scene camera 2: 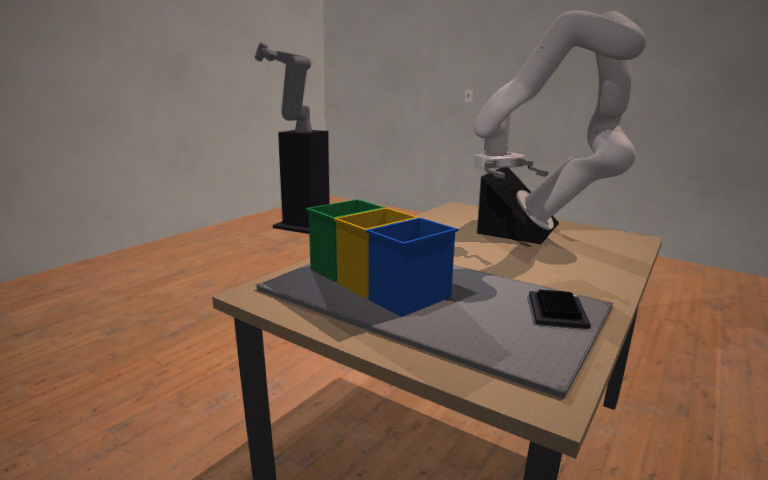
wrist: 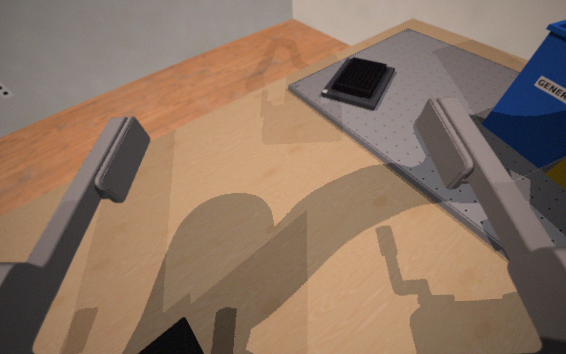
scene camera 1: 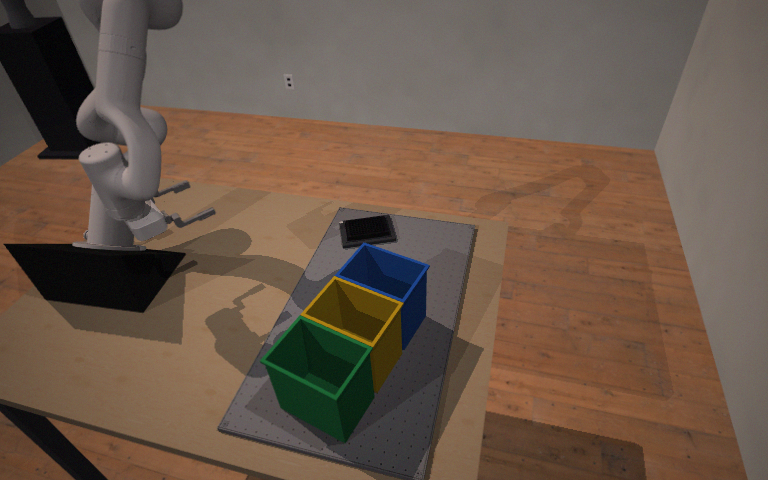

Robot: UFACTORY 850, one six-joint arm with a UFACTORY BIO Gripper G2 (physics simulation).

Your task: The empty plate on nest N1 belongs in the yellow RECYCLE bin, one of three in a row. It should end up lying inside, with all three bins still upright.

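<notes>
The black plate (scene camera 1: pixel 368 226) (scene camera 2: pixel 557 303) (wrist: pixel 361 77) lies flat on the dark grey nest (scene camera 1: pixel 373 241) (scene camera 2: pixel 560 324) (wrist: pixel 349 100), near one end of the board. The yellow bin (scene camera 1: pixel 387 359) (scene camera 2: pixel 352 254) (wrist: pixel 557 175) stands upright between the upright green bin (scene camera 1: pixel 311 407) (scene camera 2: pixel 322 243) and the upright blue bin (scene camera 1: pixel 414 311) (scene camera 2: pixel 410 271) (wrist: pixel 525 115). The visible inside of the yellow bin in scene camera 1 shows no plate. My gripper (scene camera 1: pixel 197 199) (scene camera 2: pixel 521 173) (wrist: pixel 285 150) is open and empty, raised above the table near the robot's base, well away from plate and bins.
The grey perforated board (scene camera 1: pixel 396 438) (scene camera 2: pixel 481 350) (wrist: pixel 360 130) carries the bins and nest on the wooden table (scene camera 1: pixel 141 373) (scene camera 2: pixel 396 384) (wrist: pixel 280 170). The robot's black wedge base (scene camera 1: pixel 96 277) (scene camera 2: pixel 495 209) (wrist: pixel 175 340) stands on the table. A second arm's black pedestal (scene camera 1: pixel 50 84) (scene camera 2: pixel 303 181) stands beyond.
</notes>
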